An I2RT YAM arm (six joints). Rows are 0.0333 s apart.
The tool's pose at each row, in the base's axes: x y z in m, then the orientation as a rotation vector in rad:
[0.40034 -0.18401 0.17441 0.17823 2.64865 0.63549]
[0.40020 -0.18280 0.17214 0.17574 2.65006 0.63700]
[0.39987 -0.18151 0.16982 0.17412 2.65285 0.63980]
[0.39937 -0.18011 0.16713 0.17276 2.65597 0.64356]
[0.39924 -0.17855 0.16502 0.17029 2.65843 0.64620]
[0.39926 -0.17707 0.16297 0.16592 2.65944 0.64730]
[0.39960 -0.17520 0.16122 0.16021 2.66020 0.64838]
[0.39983 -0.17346 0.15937 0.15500 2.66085 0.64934]
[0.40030 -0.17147 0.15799 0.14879 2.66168 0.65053]
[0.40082 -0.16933 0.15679 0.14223 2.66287 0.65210]
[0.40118 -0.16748 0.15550 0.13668 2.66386 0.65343]
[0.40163 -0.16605 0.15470 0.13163 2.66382 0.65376]
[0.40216 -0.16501 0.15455 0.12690 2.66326 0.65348]
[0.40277 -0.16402 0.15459 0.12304 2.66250 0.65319]
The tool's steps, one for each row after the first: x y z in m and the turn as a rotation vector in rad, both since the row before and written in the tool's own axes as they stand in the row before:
[0.00120 0.00003 0.00228 -0.00108 0.00197 -0.00123]
[0.00141 0.00007 0.00227 -0.00151 0.00350 -0.00017]
[0.00171 -0.00001 0.00256 -0.00203 0.00401 0.00024]
[0.00119 0.00040 0.00231 -0.00159 0.00325 -0.00083]
[0.00101 0.00036 0.00229 -0.00115 0.00172 -0.00266]
[0.00068 0.00085 0.00234 -0.00138 0.00164 -0.00363]
[0.00079 0.00069 0.00233 -0.00125 0.00146 -0.00332]
[0.00045 0.00113 0.00215 -0.00151 0.00181 -0.00393]
[0.00036 0.00135 0.00209 -0.00174 0.00230 -0.00404]
[0.00047 0.00104 0.00198 -0.00147 0.00194 -0.00341]
[0.00013 0.00090 0.00144 -0.00095 0.00067 -0.00342]
[-0.00025 0.00085 0.00077 -0.00060 0.00001 -0.00340]
[-0.00040 0.00089 0.00063 -0.00051 -0.00029 -0.00284]

